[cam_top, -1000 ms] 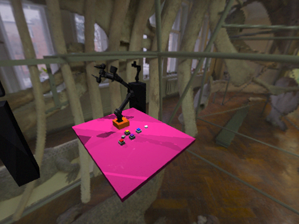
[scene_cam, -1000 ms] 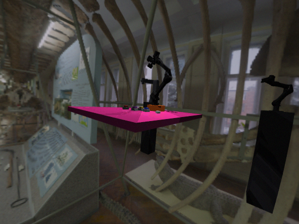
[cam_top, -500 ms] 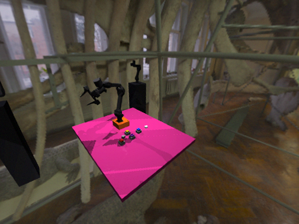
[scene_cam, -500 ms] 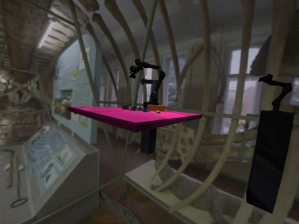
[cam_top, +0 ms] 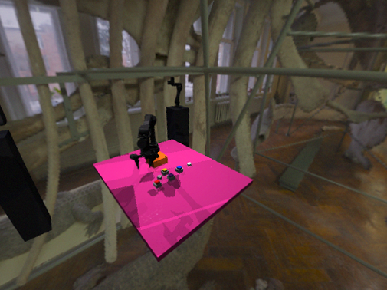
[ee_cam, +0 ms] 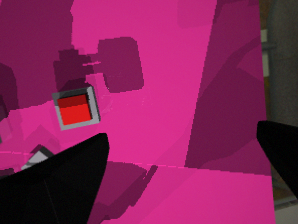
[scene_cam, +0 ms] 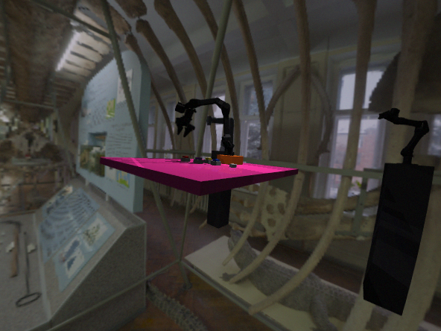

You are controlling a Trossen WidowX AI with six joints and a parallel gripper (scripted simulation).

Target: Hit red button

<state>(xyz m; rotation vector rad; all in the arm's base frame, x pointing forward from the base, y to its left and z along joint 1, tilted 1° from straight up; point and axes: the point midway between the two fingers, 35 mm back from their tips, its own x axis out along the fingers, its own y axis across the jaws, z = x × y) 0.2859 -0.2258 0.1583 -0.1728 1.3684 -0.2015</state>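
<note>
My gripper tip is now 150 mm above the red button, 80 mm to the right of it and 10 mm short of it. Round my gripper tip: purple button (210 mm to the left, 150 mm below); blue button (330 mm to the left, 150 mm below, 50 mm behind).
</note>
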